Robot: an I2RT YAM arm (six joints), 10 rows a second.
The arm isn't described. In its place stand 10 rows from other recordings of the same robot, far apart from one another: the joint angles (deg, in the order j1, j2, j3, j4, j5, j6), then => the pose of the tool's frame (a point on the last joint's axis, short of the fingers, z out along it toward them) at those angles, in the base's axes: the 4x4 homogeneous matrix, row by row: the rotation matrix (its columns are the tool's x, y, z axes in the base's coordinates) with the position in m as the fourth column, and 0 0 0 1 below.
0.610 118.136 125.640 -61.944 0.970 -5.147 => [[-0.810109, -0.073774, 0.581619, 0.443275], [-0.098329, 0.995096, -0.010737, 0.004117], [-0.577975, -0.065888, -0.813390, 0.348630], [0, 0, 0, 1]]
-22.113 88.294 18.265 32.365 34.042 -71.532 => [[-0.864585, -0.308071, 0.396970, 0.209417], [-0.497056, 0.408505, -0.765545, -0.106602], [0.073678, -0.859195, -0.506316, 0.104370], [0, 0, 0, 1]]
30.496 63.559 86.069 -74.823 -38.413 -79.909 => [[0.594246, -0.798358, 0.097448, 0.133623], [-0.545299, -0.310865, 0.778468, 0.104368], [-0.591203, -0.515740, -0.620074, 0.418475], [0, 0, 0, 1]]
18.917 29.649 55.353 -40.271 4.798 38.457 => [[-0.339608, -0.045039, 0.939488, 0.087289], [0.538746, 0.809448, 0.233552, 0.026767], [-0.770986, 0.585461, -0.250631, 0.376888], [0, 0, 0, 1]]
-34.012 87.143 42.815 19.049 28.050 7.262 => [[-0.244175, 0.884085, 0.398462, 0.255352], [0.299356, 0.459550, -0.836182, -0.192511], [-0.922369, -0.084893, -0.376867, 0.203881], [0, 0, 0, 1]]
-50.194 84.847 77.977 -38.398 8.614 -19.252 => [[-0.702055, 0.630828, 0.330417, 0.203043], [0.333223, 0.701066, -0.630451, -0.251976], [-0.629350, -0.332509, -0.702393, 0.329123], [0, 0, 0, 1]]
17.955 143.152 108.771 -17.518 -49.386 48.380 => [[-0.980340, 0.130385, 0.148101, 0.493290], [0.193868, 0.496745, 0.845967, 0.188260], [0.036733, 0.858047, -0.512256, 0.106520], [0, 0, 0, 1]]
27.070 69.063 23.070 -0.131 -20.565 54.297 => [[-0.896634, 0.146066, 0.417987, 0.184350], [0.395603, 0.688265, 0.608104, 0.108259], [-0.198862, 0.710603, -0.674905, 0.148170], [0, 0, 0, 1]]
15.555 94.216 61.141 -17.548 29.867 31.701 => [[-0.595834, 0.452418, 0.663551, 0.336139], [0.307163, 0.891787, -0.332216, 0.075165], [-0.742046, 0.005872, -0.670323, 0.212295], [0, 0, 0, 1]]
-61.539 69.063 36.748 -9.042 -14.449 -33.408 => [[-0.682457, 0.462786, 0.565757, 0.125144], [0.140160, 0.842522, -0.520107, -0.212222], [-0.717361, -0.275655, -0.639849, 0.208134], [0, 0, 0, 1]]
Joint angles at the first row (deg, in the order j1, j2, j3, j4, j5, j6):
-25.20 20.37 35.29 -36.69 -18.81 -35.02
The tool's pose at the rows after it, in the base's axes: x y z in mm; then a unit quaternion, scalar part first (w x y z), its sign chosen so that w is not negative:
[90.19, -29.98, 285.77, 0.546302, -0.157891, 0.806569, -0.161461]
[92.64, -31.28, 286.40, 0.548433, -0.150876, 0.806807, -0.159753]
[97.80, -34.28, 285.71, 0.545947, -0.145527, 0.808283, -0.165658]
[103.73, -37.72, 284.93, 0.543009, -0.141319, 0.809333, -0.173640]
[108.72, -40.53, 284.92, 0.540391, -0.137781, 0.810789, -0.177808]
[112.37, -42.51, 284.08, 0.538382, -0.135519, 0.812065, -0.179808]
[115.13, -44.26, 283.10, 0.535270, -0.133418, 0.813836, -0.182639]
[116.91, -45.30, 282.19, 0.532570, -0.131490, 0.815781, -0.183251]
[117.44, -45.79, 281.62, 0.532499, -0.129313, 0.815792, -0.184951]
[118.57, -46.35, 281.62, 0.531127, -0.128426, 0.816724, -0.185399]
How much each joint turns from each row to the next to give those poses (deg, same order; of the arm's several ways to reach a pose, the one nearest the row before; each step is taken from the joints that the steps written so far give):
-0.02 0.01 -0.21 0.26 0.29 0.26
-0.01 0.67 -0.02 0.96 0.21 0.88
0.05 1.40 -0.30 1.72 1.00 0.13
0.04 1.63 -0.31 2.01 1.12 -0.11
0.00 1.54 0.00 1.44 0.71 0.01
0.00 1.07 -0.15 1.08 0.42 0.03
-0.06 0.86 -0.12 0.74 0.47 -0.10
0.00 0.57 -0.08 0.34 0.31 0.04
-0.02 0.09 -0.17 0.36 0.26 0.11
0.04 0.40 0.07 0.18 0.21 0.02

